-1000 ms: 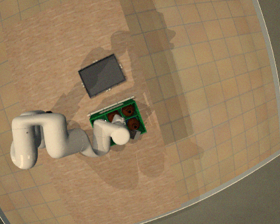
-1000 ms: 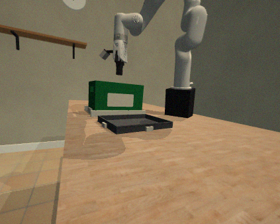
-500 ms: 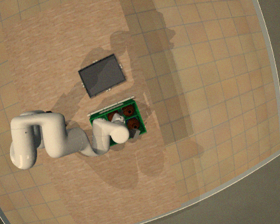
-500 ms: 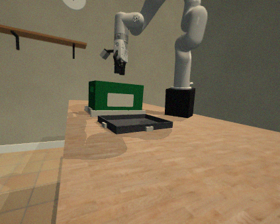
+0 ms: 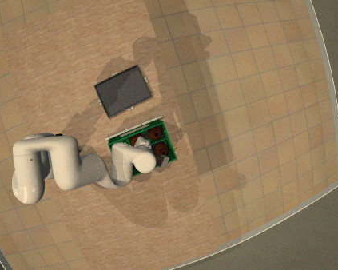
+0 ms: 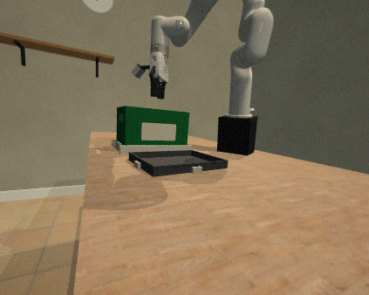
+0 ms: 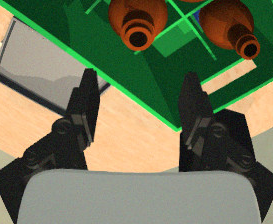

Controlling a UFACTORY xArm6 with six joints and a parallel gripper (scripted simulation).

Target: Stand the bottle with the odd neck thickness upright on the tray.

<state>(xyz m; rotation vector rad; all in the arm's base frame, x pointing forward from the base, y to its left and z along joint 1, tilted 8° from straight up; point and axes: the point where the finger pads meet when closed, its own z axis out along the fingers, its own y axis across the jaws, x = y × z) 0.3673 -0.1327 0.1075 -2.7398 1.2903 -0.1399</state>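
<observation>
Right now the brown bottle is 16 cm below my hand. From my hand the other things lie so: tray (25 cm to the left, 23 cm below, 4 cm ahead); green crate (16 cm below, 4 cm to the right).
</observation>
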